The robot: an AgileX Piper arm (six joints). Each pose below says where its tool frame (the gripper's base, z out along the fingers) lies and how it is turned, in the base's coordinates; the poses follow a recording.
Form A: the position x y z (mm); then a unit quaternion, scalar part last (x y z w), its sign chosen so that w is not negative.
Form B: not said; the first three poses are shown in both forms.
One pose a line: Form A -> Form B
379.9 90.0 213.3 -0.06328 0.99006 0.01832 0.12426 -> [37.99 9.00 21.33], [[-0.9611 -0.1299 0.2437], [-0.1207 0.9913 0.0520], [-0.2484 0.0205 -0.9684]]
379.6 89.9 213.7 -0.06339 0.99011 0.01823 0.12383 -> [37.96 8.99 21.37], [[-0.9613 -0.1300 0.2429], [-0.1210 0.9913 0.0518], [-0.2475 0.0204 -0.9687]]
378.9 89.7 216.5 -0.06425 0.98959 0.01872 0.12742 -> [37.89 8.97 21.65], [[-0.9593 -0.1319 0.2498], [-0.1224 0.9910 0.0534], [-0.2546 0.0207 -0.9668]]
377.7 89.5 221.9 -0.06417 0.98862 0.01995 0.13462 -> [37.77 8.95 22.19], [[-0.9555 -0.1322 0.2636], [-0.1215 0.9910 0.0567], [-0.2687 0.0222 -0.9630]]
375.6 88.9 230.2 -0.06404 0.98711 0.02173 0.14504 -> [37.56 8.89 23.02], [[-0.9497 -0.1327 0.2836], [-0.1201 0.9909 0.0615], [-0.2891 0.0243 -0.9570]]
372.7 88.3 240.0 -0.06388 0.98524 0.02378 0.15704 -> [37.27 8.83 24.00], [[-0.9425 -0.1333 0.3064], [-0.1184 0.9907 0.0669], [-0.3125 0.0268 -0.9495]]
